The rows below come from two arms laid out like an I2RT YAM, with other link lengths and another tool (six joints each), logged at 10 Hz.
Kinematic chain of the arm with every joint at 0, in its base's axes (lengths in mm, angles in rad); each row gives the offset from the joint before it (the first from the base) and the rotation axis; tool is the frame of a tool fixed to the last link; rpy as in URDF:
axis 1: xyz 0 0 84.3 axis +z
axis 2: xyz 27 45.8 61.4 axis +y
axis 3: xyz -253.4 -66 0 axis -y
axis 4: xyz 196 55 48 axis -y
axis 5: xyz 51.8 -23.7 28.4 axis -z
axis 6: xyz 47.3 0 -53.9 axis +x
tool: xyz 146 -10 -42 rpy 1.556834 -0.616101 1.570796
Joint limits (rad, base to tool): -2.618..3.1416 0..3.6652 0..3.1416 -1.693..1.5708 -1.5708..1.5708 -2.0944..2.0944
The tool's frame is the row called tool.
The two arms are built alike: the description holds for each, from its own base.
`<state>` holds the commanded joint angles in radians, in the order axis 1, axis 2, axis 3, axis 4, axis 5, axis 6, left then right.
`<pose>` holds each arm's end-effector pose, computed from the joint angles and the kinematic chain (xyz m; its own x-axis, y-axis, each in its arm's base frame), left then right.
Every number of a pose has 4 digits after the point.
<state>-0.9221 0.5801 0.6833 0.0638 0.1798 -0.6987 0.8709 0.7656 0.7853 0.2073 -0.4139 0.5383</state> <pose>0.1028 -0.2309 0.3412 0.8958 0.4414 -0.0517 -0.0328 0.1817 0.9828 0.0983 0.2730 0.3585 -0.5179 -0.0401 0.8545 0.8089 -0.3480 0.4739</pose>
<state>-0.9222 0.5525 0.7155 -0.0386 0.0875 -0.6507 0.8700 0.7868 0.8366 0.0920 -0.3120 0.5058</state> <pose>0.1157 -0.2173 0.3354 0.8484 0.5289 -0.0235 -0.0530 0.1290 0.9902 0.1188 0.2672 0.3492 -0.4828 0.0682 0.8731 0.7871 -0.4033 0.4668</pose>
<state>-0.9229 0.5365 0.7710 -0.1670 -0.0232 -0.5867 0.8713 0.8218 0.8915 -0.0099 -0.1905 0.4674</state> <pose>0.1307 -0.1991 0.3292 0.7816 0.6231 0.0278 -0.0724 0.0464 0.9963 0.1427 0.2589 0.3398 -0.4428 0.1879 0.8767 0.7465 -0.4644 0.4765</pose>
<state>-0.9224 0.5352 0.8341 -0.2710 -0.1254 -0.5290 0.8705 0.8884 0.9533 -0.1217 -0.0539 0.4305</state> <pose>0.1440 -0.1807 0.3287 0.7111 0.6981 0.0835 -0.0888 -0.0287 0.9956 0.1703 0.2485 0.3214 -0.3678 0.3391 0.8659 0.7009 -0.5108 0.4978</pose>
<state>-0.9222 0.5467 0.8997 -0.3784 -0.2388 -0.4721 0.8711 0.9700 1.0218 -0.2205 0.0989 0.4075</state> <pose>0.1580 -0.1595 0.3256 0.6271 0.7644 0.1494 -0.0863 -0.1225 0.9887 0.1981 0.2345 0.3046 -0.2711 0.4819 0.8332 0.6429 -0.5536 0.5293</pose>
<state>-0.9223 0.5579 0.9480 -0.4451 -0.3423 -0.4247 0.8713 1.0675 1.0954 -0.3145 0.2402 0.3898</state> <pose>0.1701 -0.1398 0.3259 0.5446 0.8125 0.2081 -0.0834 -0.1944 0.9774 0.2222 0.2200 0.2876 -0.1655 0.6109 0.7742 0.5901 -0.5676 0.5741</pose>
